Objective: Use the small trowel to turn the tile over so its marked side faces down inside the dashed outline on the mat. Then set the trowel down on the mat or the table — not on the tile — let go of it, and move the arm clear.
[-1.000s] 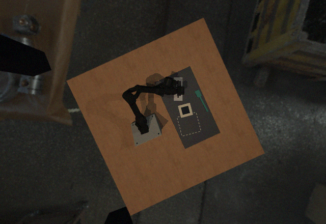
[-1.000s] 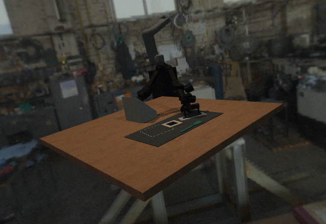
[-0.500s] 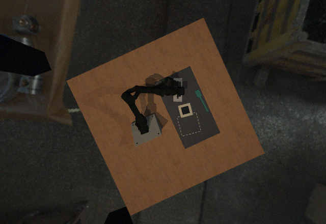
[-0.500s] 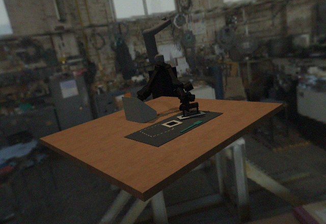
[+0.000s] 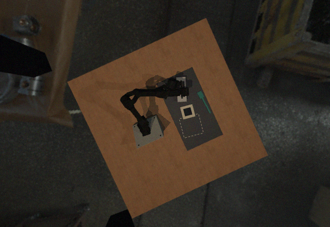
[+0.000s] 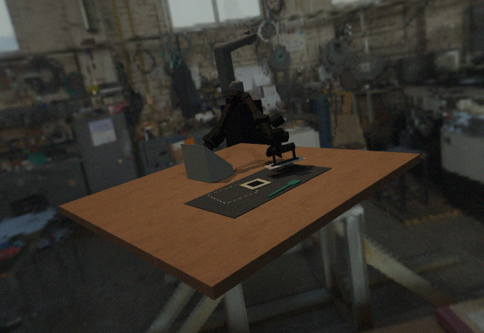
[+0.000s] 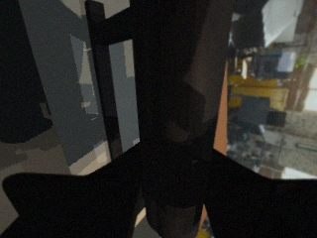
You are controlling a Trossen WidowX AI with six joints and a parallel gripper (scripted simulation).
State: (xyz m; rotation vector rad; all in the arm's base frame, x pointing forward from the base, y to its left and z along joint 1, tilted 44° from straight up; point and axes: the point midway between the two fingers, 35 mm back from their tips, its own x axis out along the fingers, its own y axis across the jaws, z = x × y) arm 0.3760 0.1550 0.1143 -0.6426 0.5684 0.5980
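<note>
Right now my gripper tip is 17 cm to the left of the tile, 10 cm above it and 3 cm past it. From my gripper tip the other things lie so: green flat tool 13 cm ahead, 12 cm to the right, 10 cm below; trowel 2 cm behind, 1 cm to the left, 1 cm below.
</note>
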